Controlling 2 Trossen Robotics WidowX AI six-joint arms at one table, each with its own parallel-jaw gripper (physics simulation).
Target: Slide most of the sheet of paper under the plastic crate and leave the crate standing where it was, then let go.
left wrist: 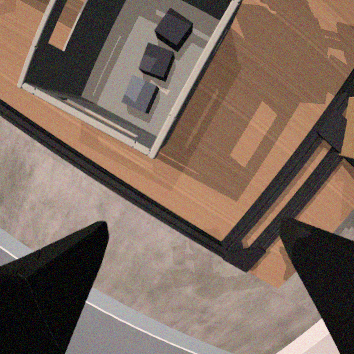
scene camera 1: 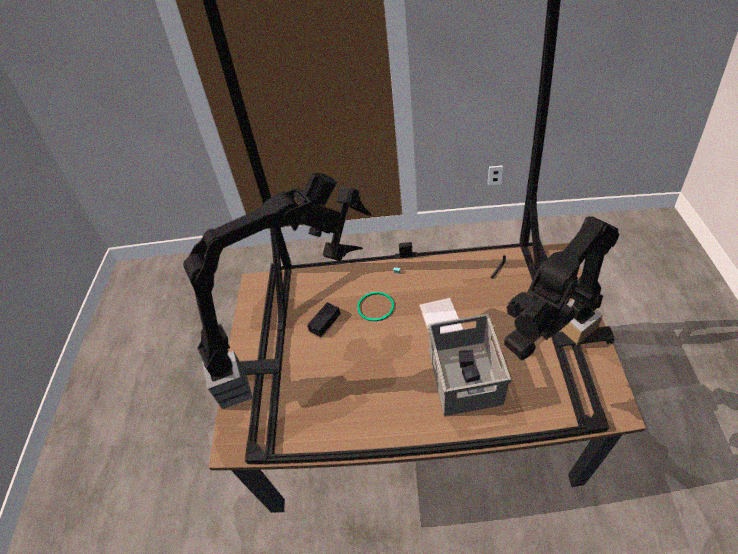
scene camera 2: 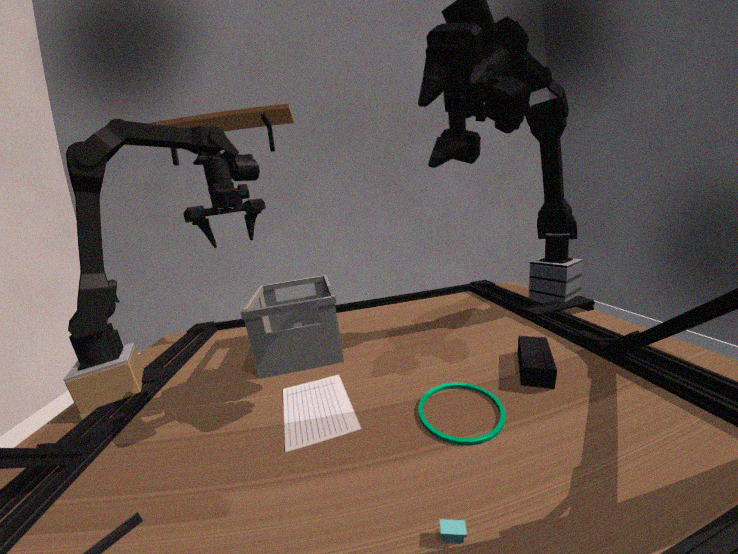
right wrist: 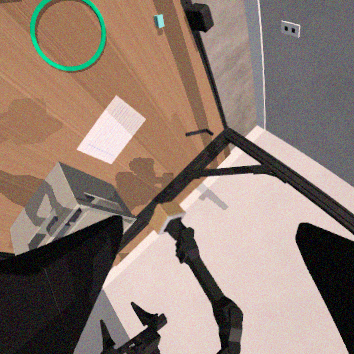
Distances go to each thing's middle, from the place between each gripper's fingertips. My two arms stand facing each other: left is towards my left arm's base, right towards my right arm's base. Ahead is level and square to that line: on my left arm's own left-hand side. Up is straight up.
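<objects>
Grey plastic crate [scene camera 2: 276, 350], from my right hand: 28 cm ahead, 22 cm to the left, 30 cm below. My right hand: 4 cm short of the lined sheet of paper [scene camera 2: 320, 410], 20 cm to the right of it, 37 cm above it.
My left gripper: 110 mm past the grey plastic crate, 130 mm to the left of it, 190 mm above it. Lined sheet of paper, from my left hand: 340 mm behind, 150 mm to the right, 260 mm below. By its middle, the crate is nearer to my left gripper than to my right hand.
</objects>
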